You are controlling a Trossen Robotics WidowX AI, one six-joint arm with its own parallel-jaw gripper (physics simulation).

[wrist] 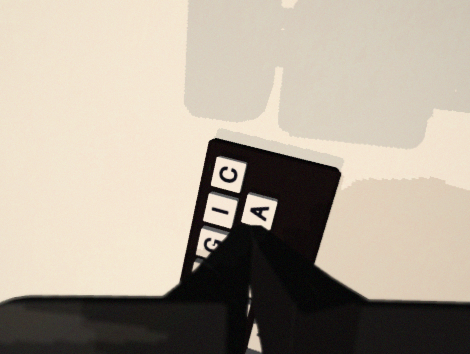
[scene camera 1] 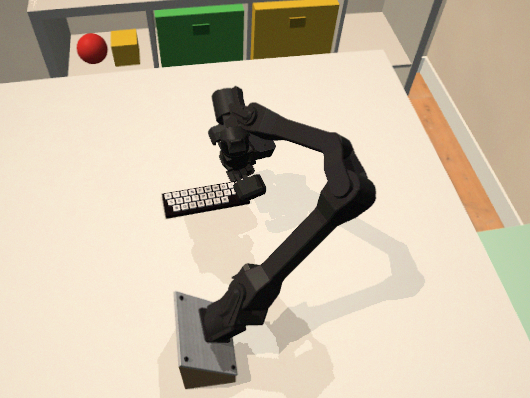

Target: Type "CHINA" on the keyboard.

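The black keyboard with white keys lies on the table; its right end is partly hidden by the gripper in the scene view. In the wrist view, the C key is at the far corner, the I key sits below it, and the A key is to the right of I. The G key is partly covered. My gripper is shut and empty, its tips overlapping the near edge of A. Contact cannot be told. H and N are hidden in the wrist view and unreadable in the scene view.
The arm's metal base plate stands at the near side of the table. Behind the table, a shelf holds a red ball, a yellow cube, a green bin and a yellow bin.
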